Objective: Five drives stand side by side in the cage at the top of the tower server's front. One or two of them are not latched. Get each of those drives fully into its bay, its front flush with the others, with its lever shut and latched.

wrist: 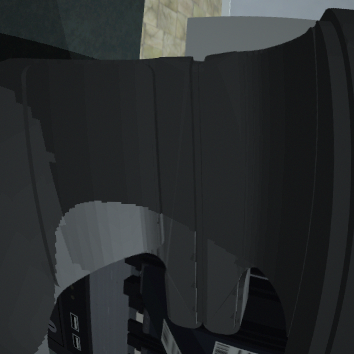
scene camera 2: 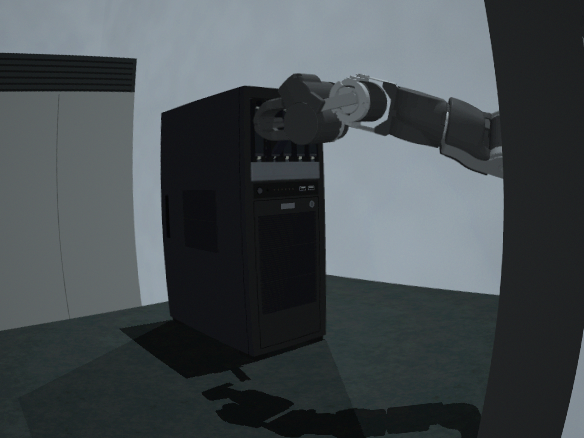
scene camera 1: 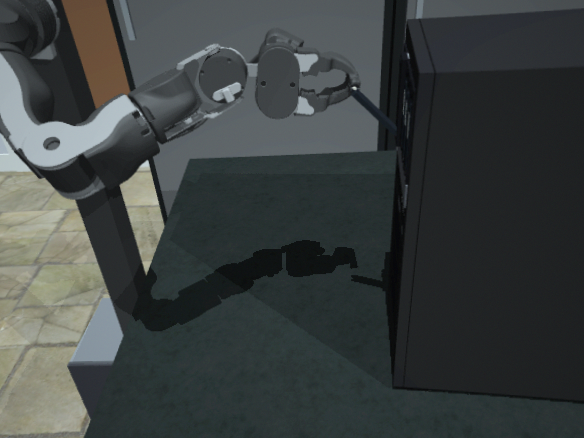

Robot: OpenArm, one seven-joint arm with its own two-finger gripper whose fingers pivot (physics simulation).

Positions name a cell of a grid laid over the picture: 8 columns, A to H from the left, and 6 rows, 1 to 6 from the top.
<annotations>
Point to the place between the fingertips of my gripper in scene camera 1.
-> E2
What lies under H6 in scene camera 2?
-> A dark post.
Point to a black tower server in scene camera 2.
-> D4
</annotations>
